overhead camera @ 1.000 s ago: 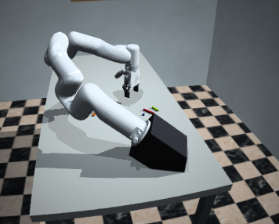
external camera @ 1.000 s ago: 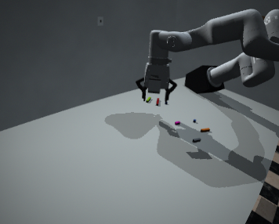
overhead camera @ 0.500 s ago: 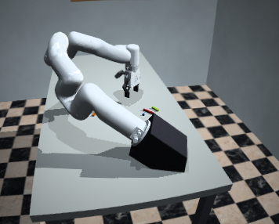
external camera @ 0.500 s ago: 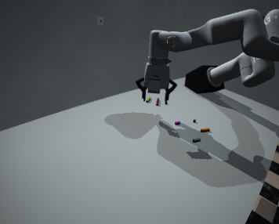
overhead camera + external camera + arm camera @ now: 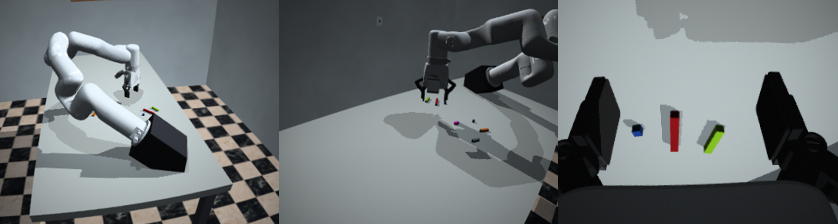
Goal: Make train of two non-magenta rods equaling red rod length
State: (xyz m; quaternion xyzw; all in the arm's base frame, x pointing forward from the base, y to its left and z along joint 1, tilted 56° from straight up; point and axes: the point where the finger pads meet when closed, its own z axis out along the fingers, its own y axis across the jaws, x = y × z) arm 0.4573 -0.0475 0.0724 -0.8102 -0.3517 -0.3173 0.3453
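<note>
My hand is 240 mm to the right of the grey rod, 70 mm above it and 30 mm past it. From my hand the other things lie so: red rod 100 mm to the right, 90 mm behind, 70 mm below; then magenta rod 110 mm to the left, 70 mm below, 40 mm behind; then lime rod 140 mm to the right, 70 mm below, 60 mm behind.
</note>
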